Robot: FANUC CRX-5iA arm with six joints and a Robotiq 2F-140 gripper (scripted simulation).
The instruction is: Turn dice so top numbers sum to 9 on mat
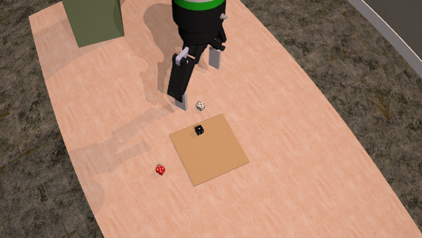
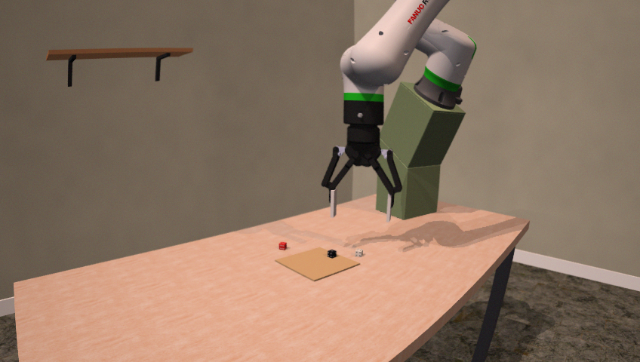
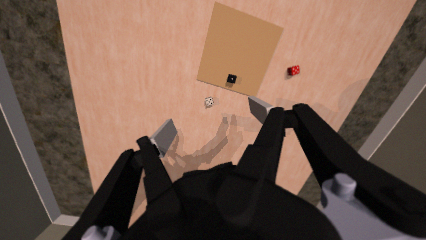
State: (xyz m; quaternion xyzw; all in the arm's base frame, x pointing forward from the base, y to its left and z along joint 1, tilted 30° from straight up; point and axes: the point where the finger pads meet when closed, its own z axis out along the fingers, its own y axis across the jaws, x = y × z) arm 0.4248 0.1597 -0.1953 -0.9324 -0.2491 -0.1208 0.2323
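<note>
Right now my hand is 10 cm above the white die and 1 cm to the right of it. From my hand the other things lie so: tan square mat 11 cm below, 11 cm ahead, 3 cm to the right; black die 10 cm below, 6 cm ahead, 3 cm to the right; red die 15 cm to the right, 12 cm ahead, 10 cm below.
</note>
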